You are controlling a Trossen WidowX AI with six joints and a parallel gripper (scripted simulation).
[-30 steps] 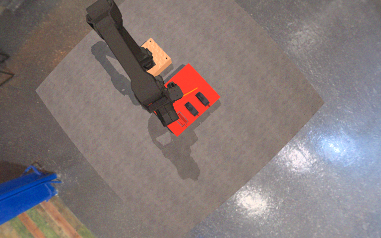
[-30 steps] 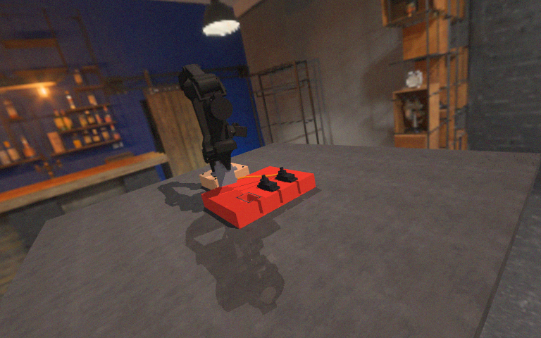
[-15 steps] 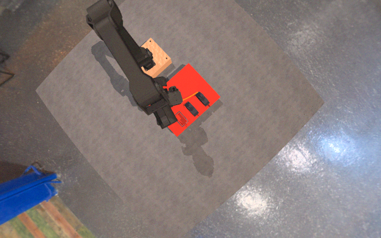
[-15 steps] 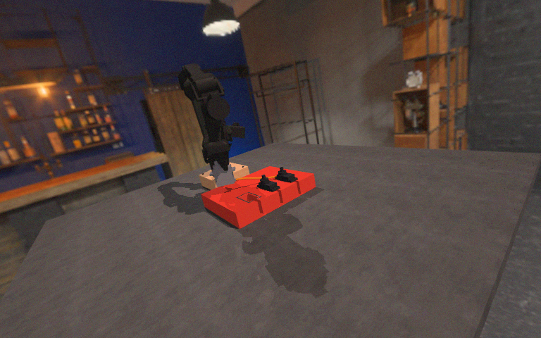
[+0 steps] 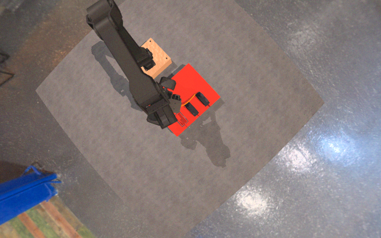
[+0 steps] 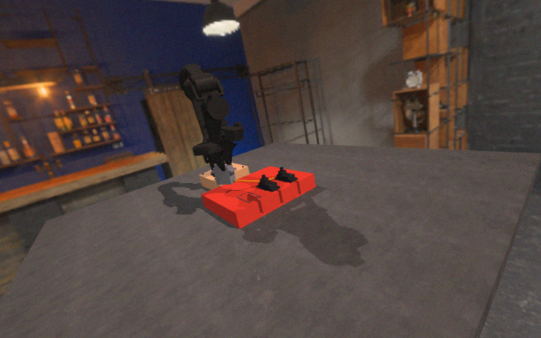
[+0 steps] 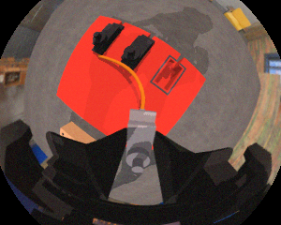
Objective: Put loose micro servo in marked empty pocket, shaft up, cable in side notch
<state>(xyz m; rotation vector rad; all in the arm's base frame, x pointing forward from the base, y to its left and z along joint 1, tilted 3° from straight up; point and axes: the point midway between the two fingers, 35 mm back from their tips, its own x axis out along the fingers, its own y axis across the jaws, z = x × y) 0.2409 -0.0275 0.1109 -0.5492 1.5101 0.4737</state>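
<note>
Now: gripper tip 10 cm above the red deck, 7 cm to the right of it and 2 cm past it.
</note>
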